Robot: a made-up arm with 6 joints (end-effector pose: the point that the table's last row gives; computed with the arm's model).
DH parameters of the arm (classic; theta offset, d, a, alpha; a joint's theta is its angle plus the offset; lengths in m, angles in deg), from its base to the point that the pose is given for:
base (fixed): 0 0 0 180
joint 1: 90 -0.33 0.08 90
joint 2: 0 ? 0.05 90
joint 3: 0 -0.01 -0.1 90
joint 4: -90 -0.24 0.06 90
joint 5: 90 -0.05 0.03 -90
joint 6: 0 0 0.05 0
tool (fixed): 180 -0.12 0 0
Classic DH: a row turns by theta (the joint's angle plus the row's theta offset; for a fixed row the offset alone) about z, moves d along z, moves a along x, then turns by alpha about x.
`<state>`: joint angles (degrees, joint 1 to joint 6).
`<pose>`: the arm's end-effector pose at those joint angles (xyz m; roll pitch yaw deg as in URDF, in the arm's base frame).
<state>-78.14 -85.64 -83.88 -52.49 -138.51 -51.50</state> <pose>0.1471 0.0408 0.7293 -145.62 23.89 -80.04</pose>
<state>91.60 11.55 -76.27 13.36 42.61 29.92</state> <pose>-0.2087 0.0468 0.2129 22.62 51.23 -129.94</pose>
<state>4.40 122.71 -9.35 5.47 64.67 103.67</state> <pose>0.0540 0.0377 0.3164 -120.02 -50.26 -88.95</pose>
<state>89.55 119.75 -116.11 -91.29 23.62 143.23</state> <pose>0.1700 -0.0877 0.0671 87.00 -23.99 -178.12</pose>
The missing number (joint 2, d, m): -0.07
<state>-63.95 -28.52 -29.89 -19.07 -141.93 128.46</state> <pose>0.3236 0.0685 0.4214 -164.31 19.60 88.67</pose>
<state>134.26 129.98 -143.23 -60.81 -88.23 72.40</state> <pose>0.3879 -0.0024 0.1321 -44.58 49.21 145.69</pose>
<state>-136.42 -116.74 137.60 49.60 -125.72 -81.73</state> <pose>0.3934 -0.1553 0.2242 59.77 43.39 -170.30</pose>
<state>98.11 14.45 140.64 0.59 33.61 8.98</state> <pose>-0.0360 0.1860 0.2052 -8.76 25.46 46.00</pose>
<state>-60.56 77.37 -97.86 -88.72 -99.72 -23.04</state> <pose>0.1631 0.0127 -0.1155 18.76 -11.02 -144.97</pose>
